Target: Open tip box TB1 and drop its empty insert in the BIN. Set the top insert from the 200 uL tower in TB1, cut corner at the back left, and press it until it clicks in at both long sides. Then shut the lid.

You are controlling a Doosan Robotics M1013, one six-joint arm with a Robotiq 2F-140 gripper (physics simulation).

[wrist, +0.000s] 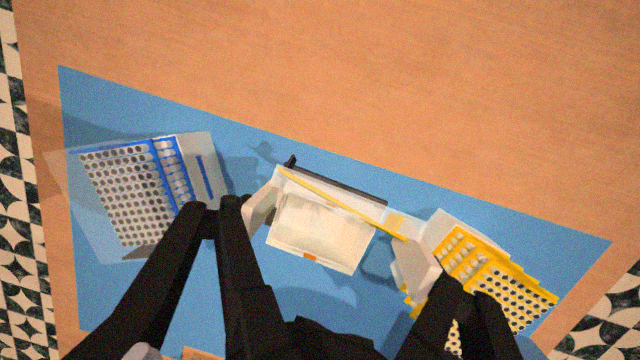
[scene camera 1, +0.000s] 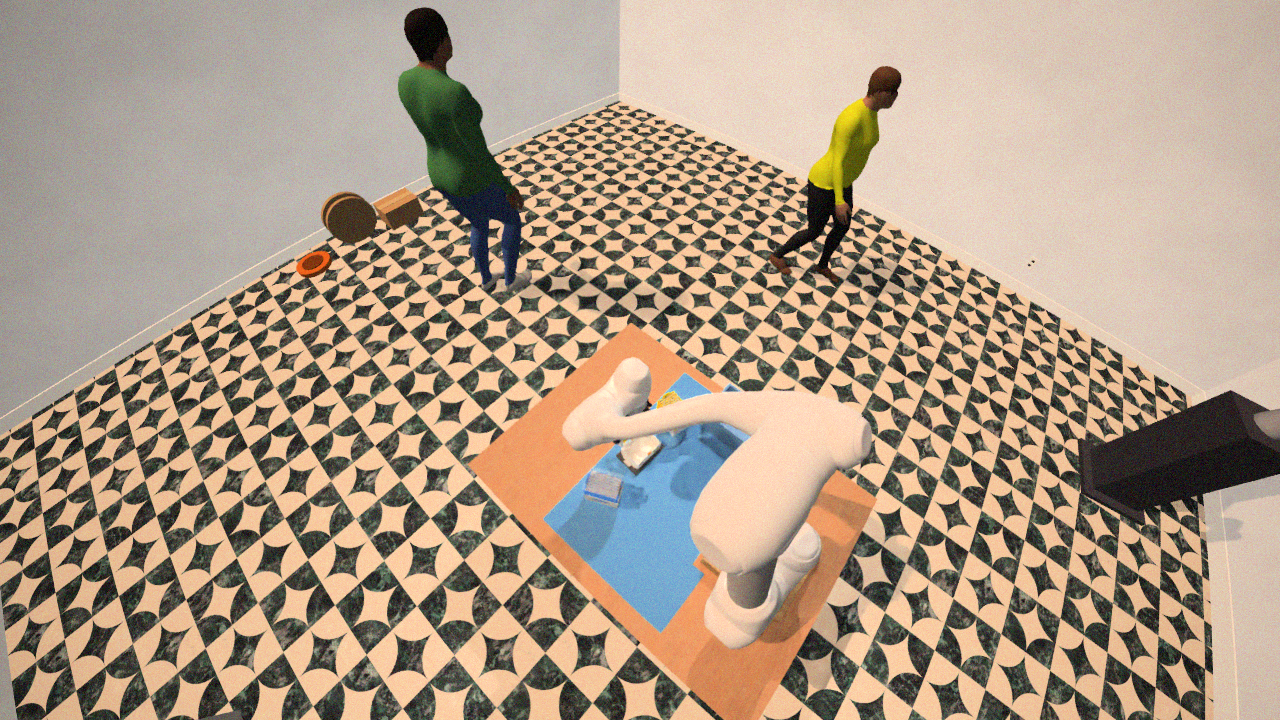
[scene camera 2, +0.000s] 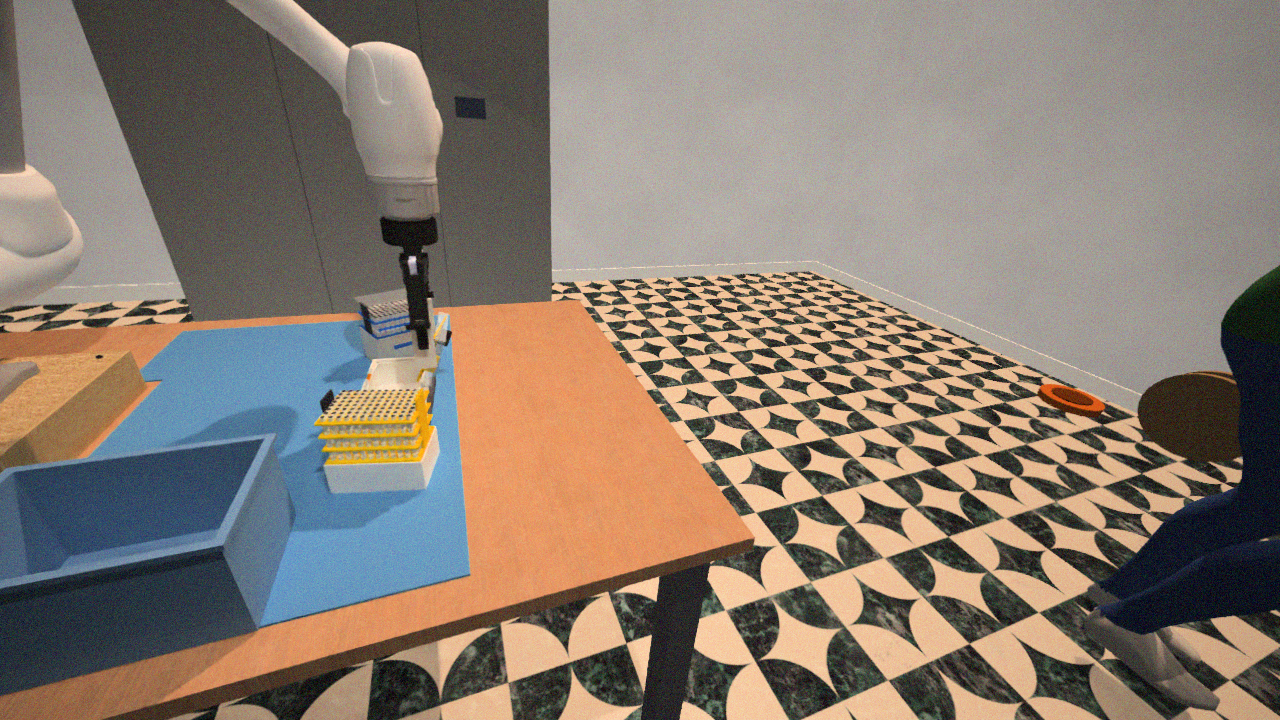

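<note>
Tip box TB1 [scene camera 1: 639, 453] [wrist: 320, 231] stands open on the blue mat, its white inside showing. Its clear lid [wrist: 360, 203] is raised on the far side. The yellow empty insert [wrist: 370, 220] is tilted up along the lid, seen nearly edge-on in the wrist view. My gripper [scene camera 2: 420, 342] [wrist: 337, 210] points down over TB1, its wide-set pads shut on the insert's two short ends; contact is partly hidden. The yellow 200 uL tower [scene camera 2: 375, 422] [wrist: 510, 286] stands beside TB1, several inserts high on a white base. The blue BIN [scene camera 2: 257, 537] is at the mat's near left in scene camera 2.
A tower with blue inserts [scene camera 1: 603, 488] [scene camera 2: 388, 333] [wrist: 135, 192] stands on TB1's other side. A wooden block [scene camera 2: 98, 402] lies by the arm's base. The table edge is beyond the mat. Two people [scene camera 1: 456, 134] [scene camera 1: 845, 147] stand on the floor away from the table.
</note>
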